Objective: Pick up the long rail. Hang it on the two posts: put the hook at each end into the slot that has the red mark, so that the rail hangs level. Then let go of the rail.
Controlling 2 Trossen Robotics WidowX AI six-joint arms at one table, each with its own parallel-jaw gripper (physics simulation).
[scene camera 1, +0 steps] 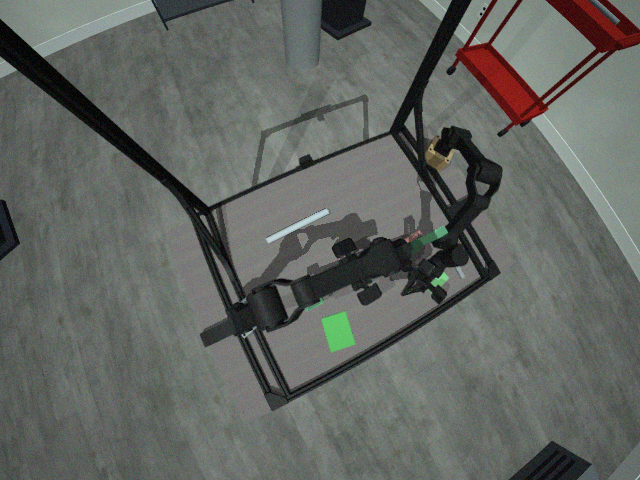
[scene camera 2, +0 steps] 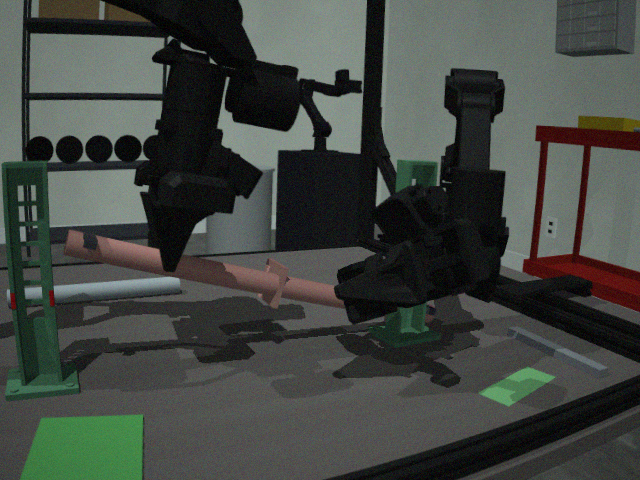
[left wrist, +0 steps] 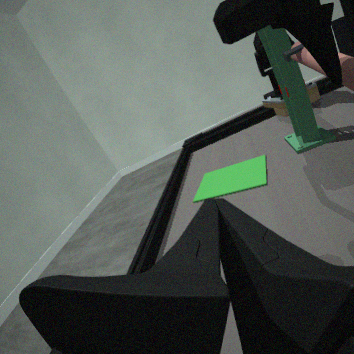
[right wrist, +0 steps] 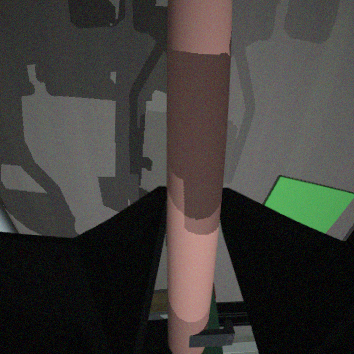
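My left gripper holds nothing and is shut, while my right gripper has its grip on a long pink rail. On the table rests a pale grey piece.
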